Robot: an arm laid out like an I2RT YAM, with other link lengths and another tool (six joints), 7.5 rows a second.
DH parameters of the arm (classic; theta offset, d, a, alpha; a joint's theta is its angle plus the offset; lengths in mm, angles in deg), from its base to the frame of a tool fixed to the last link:
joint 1: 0 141.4 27.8 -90
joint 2: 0 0 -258.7 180
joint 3: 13.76 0 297.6 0
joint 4: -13.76 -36.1 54 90
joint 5: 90 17 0 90
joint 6: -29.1 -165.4 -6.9 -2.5
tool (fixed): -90 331.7 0 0
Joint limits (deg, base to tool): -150..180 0..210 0..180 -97..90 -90..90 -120..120
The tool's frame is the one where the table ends.
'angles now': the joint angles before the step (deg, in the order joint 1, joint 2, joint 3, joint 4, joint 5, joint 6). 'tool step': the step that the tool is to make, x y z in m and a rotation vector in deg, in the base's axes. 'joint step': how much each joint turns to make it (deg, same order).
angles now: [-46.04 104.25 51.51 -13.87 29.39 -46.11]
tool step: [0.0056 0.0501 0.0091 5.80 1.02 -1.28]
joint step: [5.84 -3.47 0.00 -12.53 -1.05 8.99]
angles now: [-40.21 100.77 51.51 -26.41 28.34 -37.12]
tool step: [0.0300 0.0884 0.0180 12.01 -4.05 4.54]
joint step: [10.65 -6.22 0.59 -13.87 -10.84 8.93]
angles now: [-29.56 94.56 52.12 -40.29 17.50 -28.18]
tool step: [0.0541 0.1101 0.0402 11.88 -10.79 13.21]
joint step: [14.97 -7.06 3.19 -5.45 -14.54 4.22]
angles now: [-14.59 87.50 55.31 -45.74 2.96 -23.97]
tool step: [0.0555 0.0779 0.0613 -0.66 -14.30 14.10]
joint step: [13.68 -3.60 6.75 3.87 -1.36 -0.05]
